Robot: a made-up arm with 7 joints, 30 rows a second.
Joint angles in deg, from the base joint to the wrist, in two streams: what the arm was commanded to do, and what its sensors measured. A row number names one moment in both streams.
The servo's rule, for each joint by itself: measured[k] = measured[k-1] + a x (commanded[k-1-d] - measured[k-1]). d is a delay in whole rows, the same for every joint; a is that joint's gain. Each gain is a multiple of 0.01, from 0.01 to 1. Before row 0 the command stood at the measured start. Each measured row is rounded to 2 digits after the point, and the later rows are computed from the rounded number. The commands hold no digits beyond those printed.
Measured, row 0:
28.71 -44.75 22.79 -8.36 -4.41 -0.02 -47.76
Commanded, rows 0 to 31:
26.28 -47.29 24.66 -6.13 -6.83 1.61 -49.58
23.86 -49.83 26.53 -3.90 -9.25 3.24 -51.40
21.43 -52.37 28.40 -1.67 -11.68 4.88 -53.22
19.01 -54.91 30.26 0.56 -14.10 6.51 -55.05
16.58 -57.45 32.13 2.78 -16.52 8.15 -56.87
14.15 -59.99 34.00 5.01 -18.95 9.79 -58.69
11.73 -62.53 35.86 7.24 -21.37 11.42 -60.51
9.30 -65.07 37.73 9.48 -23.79 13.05 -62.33
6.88 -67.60 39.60 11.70 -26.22 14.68 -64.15
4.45 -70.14 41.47 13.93 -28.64 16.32 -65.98
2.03 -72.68 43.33 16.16 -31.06 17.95 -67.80
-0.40 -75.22 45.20 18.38 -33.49 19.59 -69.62
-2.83 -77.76 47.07 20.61 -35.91 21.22 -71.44
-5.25 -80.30 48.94 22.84 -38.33 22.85 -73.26
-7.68 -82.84 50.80 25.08 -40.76 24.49 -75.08
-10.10 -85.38 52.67 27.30 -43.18 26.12 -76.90
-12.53 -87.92 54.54 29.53 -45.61 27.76 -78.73
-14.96 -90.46 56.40 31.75 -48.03 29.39 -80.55
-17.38 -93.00 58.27 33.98 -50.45 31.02 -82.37
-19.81 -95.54 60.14 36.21 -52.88 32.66 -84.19
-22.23 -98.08 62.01 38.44 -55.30 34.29 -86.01
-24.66 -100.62 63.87 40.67 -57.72 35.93 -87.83
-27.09 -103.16 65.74 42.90 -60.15 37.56 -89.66
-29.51 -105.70 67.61 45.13 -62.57 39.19 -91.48
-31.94 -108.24 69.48 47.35 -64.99 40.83 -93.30
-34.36 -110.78 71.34 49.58 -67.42 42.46 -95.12
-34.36 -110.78 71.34 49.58 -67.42 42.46 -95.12
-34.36 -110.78 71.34 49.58 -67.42 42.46 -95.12
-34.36 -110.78 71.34 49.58 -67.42 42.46 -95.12
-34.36 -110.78 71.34 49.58 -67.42 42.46 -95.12
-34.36 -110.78 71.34 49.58 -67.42 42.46 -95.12
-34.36 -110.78 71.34 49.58 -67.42 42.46 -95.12
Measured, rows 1 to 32:
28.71 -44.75 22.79 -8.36 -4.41 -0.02 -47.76
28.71 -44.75 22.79 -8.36 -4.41 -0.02 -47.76
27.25 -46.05 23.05 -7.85 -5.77 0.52 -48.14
25.22 -47.98 23.54 -6.94 -7.72 1.42 -48.82
22.95 -50.22 24.22 -5.73 -9.94 2.56 -49.74
20.59 -52.61 25.07 -4.28 -12.27 3.86 -50.86
18.18 -55.08 26.06 -2.66 -14.65 5.28 -52.12
15.76 -57.58 27.17 -0.90 -17.06 6.77 -53.50
13.34 -60.10 28.39 0.97 -19.47 8.30 -54.97
10.92 -62.63 29.70 2.93 -21.89 9.87 -56.52
8.50 -65.16 31.09 4.95 -24.31 11.46 -58.12
6.07 -67.70 32.54 7.02 -26.73 13.06 -59.77
3.65 -70.24 34.05 9.12 -29.15 14.67 -61.46
1.22 -72.78 35.61 11.25 -31.58 16.29 -63.17
-1.21 -75.32 37.21 13.40 -34.00 17.92 -64.91
-3.63 -77.86 38.85 15.57 -36.42 19.55 -66.66
-6.06 -80.40 40.52 17.76 -38.85 21.18 -68.43
-8.48 -82.94 42.22 19.95 -41.27 22.81 -70.21
-10.91 -85.48 43.94 22.15 -43.70 24.44 -72.00
-13.34 -88.02 45.68 24.36 -46.12 26.07 -73.80
-15.76 -90.56 47.44 26.57 -48.54 27.70 -75.60
-18.19 -93.10 49.22 28.79 -50.97 29.34 -77.40
-20.61 -95.64 51.01 31.01 -53.39 30.97 -79.21
-23.04 -98.18 52.81 33.23 -55.81 32.61 -81.02
-25.47 -100.72 54.62 35.45 -58.24 34.24 -82.83
-27.89 -103.26 56.44 37.68 -60.66 35.87 -84.65
-30.32 -105.80 58.27 39.90 -63.08 37.51 -86.47
-32.74 -108.34 60.10 42.13 -65.51 39.14 -88.29
-33.71 -109.58 61.67 43.84 -66.58 40.24 -89.72
-34.10 -110.19 63.02 45.16 -67.05 40.97 -90.85
-34.26 -110.49 64.18 46.18 -67.26 41.46 -91.75
-34.32 -110.64 65.18 46.96 -67.35 41.79 -92.46
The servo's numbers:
d 2
a 0.60 0.51 0.14 0.23 0.56 0.33 0.21

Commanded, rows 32 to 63:
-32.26 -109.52 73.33 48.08 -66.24 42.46 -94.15
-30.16 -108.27 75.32 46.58 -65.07 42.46 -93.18
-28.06 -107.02 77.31 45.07 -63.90 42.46 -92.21
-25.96 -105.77 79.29 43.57 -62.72 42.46 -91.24
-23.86 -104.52 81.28 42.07 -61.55 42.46 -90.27
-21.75 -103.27 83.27 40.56 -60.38 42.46 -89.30
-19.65 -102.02 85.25 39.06 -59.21 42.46 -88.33
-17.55 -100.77 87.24 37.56 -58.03 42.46 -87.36
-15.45 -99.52 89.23 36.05 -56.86 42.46 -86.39
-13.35 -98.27 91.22 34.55 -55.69 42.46 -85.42
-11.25 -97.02 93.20 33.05 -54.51 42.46 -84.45
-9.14 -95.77 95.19 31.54 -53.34 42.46 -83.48
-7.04 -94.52 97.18 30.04 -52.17 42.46 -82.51
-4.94 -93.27 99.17 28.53 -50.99 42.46 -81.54
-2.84 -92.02 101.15 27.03 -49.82 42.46 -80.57
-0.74 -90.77 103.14 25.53 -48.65 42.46 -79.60
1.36 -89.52 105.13 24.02 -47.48 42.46 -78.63
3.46 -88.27 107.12 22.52 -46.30 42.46 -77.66
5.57 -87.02 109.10 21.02 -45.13 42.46 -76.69
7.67 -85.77 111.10 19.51 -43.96 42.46 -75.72
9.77 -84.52 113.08 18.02 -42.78 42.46 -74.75
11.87 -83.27 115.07 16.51 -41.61 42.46 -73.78
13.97 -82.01 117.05 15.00 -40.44 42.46 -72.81
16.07 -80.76 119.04 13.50 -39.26 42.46 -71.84
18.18 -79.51 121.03 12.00 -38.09 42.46 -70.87
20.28 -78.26 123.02 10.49 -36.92 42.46 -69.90
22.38 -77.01 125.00 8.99 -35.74 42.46 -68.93
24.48 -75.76 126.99 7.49 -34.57 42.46 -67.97
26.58 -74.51 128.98 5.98 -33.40 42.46 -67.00
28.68 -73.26 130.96 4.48 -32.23 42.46 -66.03
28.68 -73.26 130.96 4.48 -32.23 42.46 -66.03
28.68 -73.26 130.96 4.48 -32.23 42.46 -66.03
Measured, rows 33 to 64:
-34.34 -110.71 66.04 47.56 -67.39 42.01 -93.02
-34.35 -110.75 66.78 48.02 -67.41 42.16 -93.46
-33.10 -110.12 67.70 48.03 -66.75 42.26 -93.60
-31.34 -109.18 68.77 47.70 -65.81 42.33 -93.51
-29.37 -108.08 69.97 47.10 -64.74 42.37 -93.24
-27.32 -106.90 71.27 46.29 -63.61 42.40 -92.82
-25.24 -105.69 72.67 45.32 -62.46 42.42 -92.28
-23.15 -104.46 74.15 44.23 -61.30 42.43 -91.65
-21.05 -103.22 75.70 43.04 -60.13 42.44 -90.95
-18.95 -101.97 77.32 41.78 -58.95 42.45 -90.20
-16.85 -100.72 78.99 40.46 -57.78 42.45 -89.40
-14.75 -99.47 80.70 39.10 -56.61 42.45 -88.56
-12.65 -98.22 82.45 37.71 -55.43 42.45 -87.70
-10.54 -96.97 84.23 36.29 -54.26 42.45 -86.81
-8.44 -95.72 86.04 34.85 -53.09 42.45 -85.91
-6.34 -94.47 87.88 33.40 -51.91 42.45 -84.99
-4.24 -93.22 89.74 31.93 -50.74 42.45 -84.06
-2.14 -91.97 91.62 30.46 -49.57 42.45 -83.12
-0.04 -90.72 93.51 28.98 -48.40 42.45 -82.18
2.06 -89.47 95.42 27.49 -47.22 42.45 -81.23
4.17 -88.22 97.34 26.00 -46.05 42.45 -80.28
6.27 -86.97 99.27 24.51 -44.88 42.45 -79.32
8.37 -85.72 101.20 23.02 -43.70 42.45 -78.36
10.47 -84.47 103.14 21.52 -42.53 42.45 -77.40
12.57 -83.22 105.09 20.02 -41.36 42.45 -76.44
14.67 -81.97 107.04 18.52 -40.18 42.45 -75.47
16.78 -80.72 109.00 17.02 -39.01 42.45 -74.50
18.88 -79.47 110.96 15.52 -37.84 42.45 -73.53
20.98 -78.22 112.93 14.02 -36.66 42.45 -72.56
23.08 -76.97 114.90 12.52 -35.49 42.45 -71.60
25.18 -75.72 116.87 11.02 -34.32 42.45 -70.63
27.28 -74.47 118.84 9.52 -33.15 42.45 -69.66

